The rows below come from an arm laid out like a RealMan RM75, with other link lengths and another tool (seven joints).
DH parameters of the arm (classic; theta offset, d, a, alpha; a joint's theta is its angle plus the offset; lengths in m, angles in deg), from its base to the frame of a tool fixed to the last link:
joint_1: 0 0.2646 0 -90
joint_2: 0 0 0 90
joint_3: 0 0.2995 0 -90
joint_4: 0 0 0 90
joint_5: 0 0.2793 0 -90
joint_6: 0 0 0 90
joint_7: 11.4 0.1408 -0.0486 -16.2
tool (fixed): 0 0.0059 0 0
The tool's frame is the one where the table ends.
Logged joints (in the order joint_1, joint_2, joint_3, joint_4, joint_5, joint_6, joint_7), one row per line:
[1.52, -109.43, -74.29, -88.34, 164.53, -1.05, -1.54]
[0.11, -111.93, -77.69, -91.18, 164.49, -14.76, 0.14]
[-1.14, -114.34, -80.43, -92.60, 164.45, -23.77, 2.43]
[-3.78, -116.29, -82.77, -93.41, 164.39, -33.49, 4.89]
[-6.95, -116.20, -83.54, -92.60, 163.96, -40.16, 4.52]
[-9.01, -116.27, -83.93, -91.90, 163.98, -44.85, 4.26]
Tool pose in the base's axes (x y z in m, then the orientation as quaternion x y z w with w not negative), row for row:
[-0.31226, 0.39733, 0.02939, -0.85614, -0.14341, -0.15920, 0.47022]
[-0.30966, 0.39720, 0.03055, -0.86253, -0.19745, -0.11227, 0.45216]
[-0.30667, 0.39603, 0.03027, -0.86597, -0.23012, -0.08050, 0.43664]
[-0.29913, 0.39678, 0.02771, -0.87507, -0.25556, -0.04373, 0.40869]
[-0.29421, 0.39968, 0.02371, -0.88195, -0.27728, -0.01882, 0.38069]
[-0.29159, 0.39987, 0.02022, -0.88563, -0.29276, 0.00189, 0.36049]
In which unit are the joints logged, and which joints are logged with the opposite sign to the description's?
The joints are logged in degrees. Opposite sign: none.
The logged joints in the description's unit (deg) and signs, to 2 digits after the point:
[1.52, -109.43, -74.29, -88.34, 164.53, -1.05, -1.54]
[0.11, -111.93, -77.69, -91.18, 164.49, -14.76, 0.14]
[-1.14, -114.34, -80.43, -92.60, 164.45, -23.77, 2.43]
[-3.78, -116.29, -82.77, -93.41, 164.39, -33.49, 4.89]
[-6.95, -116.20, -83.54, -92.60, 163.96, -40.16, 4.52]
[-9.01, -116.27, -83.93, -91.90, 163.98, -44.85, 4.26]

